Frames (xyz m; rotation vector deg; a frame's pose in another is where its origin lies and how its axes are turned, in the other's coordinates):
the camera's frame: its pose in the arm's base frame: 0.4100 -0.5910 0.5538 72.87 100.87 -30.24
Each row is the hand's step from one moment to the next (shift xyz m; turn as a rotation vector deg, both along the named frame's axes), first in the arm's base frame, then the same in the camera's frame.
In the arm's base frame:
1: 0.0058 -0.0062 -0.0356 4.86 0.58 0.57
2: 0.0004 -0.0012 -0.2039 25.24 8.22 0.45
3: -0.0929 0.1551 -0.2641 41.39 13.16 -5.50
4: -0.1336 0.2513 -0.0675 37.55 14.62 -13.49
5: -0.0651 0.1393 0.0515 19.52 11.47 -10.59
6: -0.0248 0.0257 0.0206 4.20 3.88 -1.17
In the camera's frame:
1: 0.0259 -0.0024 0.0257 -0.62 4.73 1.22
2: 0.1701 -0.0301 0.1084 1.70 26.22 3.78
3: 0.3133 -0.0636 -0.0146 7.84 41.96 9.72
4: 0.2043 -0.0345 -0.2065 15.68 37.85 11.29
5: 0.0380 0.0022 -0.1576 13.23 20.64 4.85
6: -0.0011 -0.0096 -0.0401 2.68 5.15 -0.60

